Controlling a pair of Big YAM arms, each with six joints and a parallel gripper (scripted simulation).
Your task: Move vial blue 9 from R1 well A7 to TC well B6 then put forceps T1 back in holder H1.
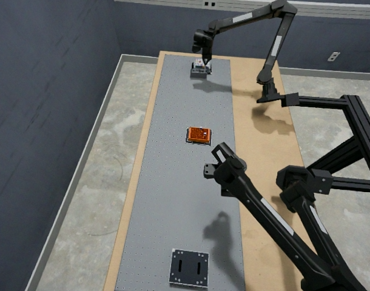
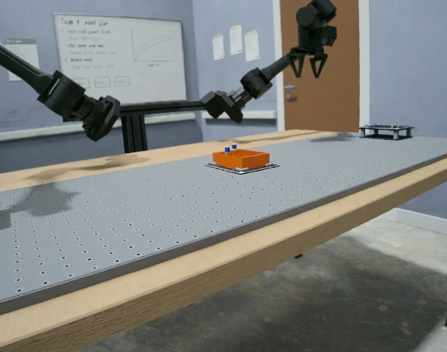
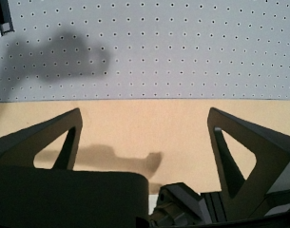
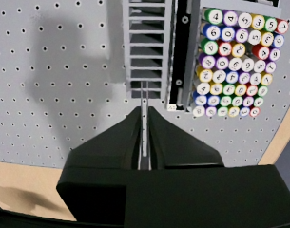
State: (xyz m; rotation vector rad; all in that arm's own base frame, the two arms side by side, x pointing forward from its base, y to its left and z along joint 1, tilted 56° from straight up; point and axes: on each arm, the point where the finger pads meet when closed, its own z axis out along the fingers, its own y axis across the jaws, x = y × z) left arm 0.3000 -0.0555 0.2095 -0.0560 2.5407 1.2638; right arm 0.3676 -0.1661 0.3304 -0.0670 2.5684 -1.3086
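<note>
Right now the grey holder H1 is 100 mm below my right hand and 40 mm ahead of it. The rest, counted from my right hand: orange tube carrier 560 mm to the left, 90 mm below, 50 mm ahead.
</note>
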